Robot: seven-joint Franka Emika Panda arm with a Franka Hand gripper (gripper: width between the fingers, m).
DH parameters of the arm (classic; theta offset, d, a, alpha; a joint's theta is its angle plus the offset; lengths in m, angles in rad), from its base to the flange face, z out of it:
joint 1: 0 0.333 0 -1.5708
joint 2: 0 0 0 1.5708
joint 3: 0 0.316 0.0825 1.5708
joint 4: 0 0 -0.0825 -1.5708
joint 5: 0 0.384 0 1.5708
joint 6: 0 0 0.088 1.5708
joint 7: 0 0.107 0 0
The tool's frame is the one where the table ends.
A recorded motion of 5 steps. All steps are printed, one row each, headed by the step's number.
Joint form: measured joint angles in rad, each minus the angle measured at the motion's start. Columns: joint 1, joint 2, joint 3, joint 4, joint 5, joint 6, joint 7.
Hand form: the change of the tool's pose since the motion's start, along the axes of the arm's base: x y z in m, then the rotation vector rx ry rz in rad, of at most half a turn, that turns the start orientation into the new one. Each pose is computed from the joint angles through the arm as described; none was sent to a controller.
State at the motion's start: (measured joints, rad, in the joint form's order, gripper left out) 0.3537 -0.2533 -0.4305 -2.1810 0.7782 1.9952 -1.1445
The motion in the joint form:
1: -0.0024 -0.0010 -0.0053 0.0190 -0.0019 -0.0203 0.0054
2: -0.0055 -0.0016 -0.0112 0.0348 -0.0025 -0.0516 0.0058
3: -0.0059 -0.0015 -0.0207 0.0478 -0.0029 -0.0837 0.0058
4: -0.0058 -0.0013 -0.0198 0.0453 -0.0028 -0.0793 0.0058
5: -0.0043 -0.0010 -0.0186 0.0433 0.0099 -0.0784 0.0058
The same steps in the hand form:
1: 0.0008 -0.0033 0.0083 0.0056 -0.0029 0.0022
2: 0.0002 -0.0059 0.0144 0.0146 0.0011 0.0145
3: -0.0008 -0.0088 0.0186 0.0245 0.0090 0.0271
4: -0.0007 -0.0085 0.0176 0.0233 0.0088 0.0251
5: -0.0005 -0.0065 0.0173 0.0348 0.0097 0.0232

